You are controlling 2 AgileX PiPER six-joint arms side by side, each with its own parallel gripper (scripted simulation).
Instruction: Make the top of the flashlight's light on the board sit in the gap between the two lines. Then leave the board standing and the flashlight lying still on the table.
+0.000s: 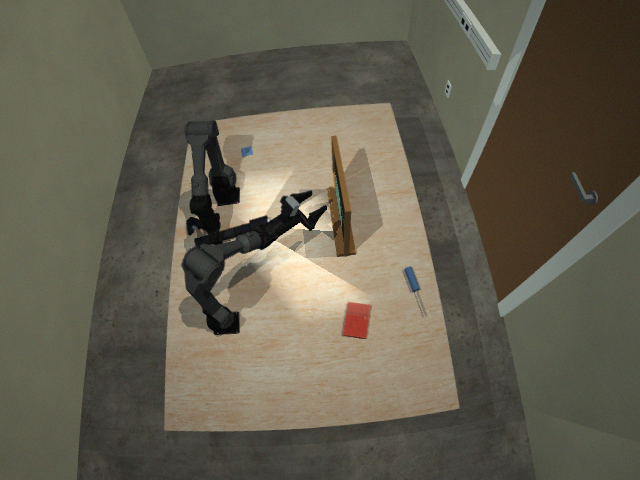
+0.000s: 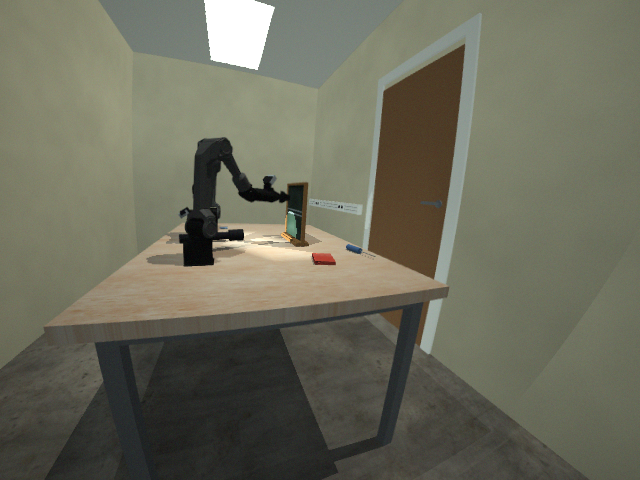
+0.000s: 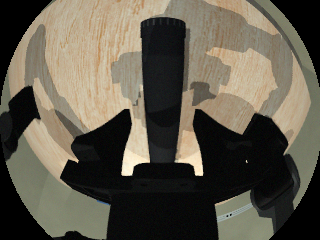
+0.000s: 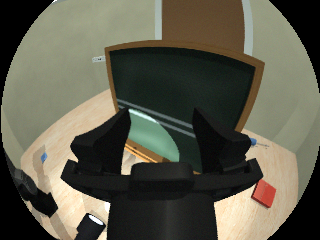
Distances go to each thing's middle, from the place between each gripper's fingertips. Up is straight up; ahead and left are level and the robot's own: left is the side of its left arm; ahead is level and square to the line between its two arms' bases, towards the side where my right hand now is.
Right now the framed board (image 1: 339, 204) is 47 cm ahead of my left hand, 2 cm to the left of it and 13 cm above it. Round my left hand: red block (image 1: 357, 315) (48 cm ahead, 37 cm to the right, 2 cm below).
The framed board lies 8 cm ahead of my right hand, 5 cm to the left of it and 8 cm below it. Also, from my right hand: red block: 9 cm ahead, 35 cm to the right, 23 cm below.
